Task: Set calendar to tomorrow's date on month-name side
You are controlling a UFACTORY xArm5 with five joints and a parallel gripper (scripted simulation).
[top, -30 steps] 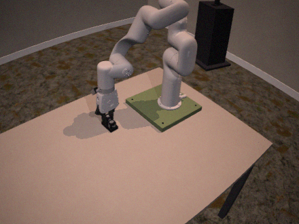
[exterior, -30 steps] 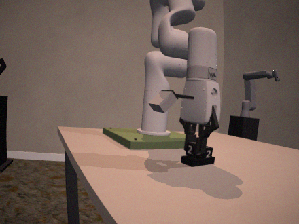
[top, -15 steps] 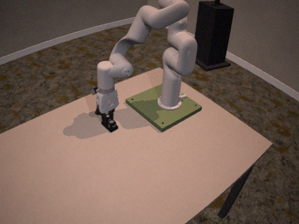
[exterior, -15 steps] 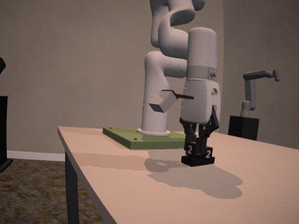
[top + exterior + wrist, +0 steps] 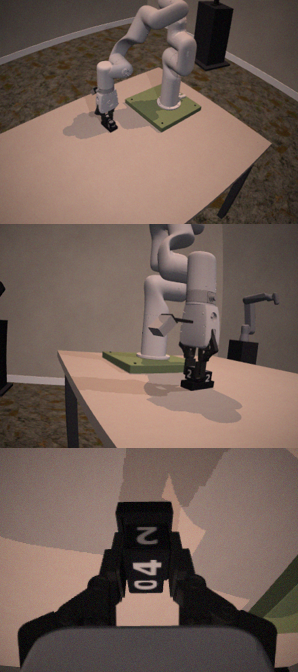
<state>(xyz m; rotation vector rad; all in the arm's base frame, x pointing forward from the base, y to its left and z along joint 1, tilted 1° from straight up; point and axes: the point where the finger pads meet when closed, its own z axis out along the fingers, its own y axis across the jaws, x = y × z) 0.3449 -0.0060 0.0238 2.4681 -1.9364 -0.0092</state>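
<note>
Now: the black calendar tray 40 mm below my hand and 20 mm to the left of it.
</note>
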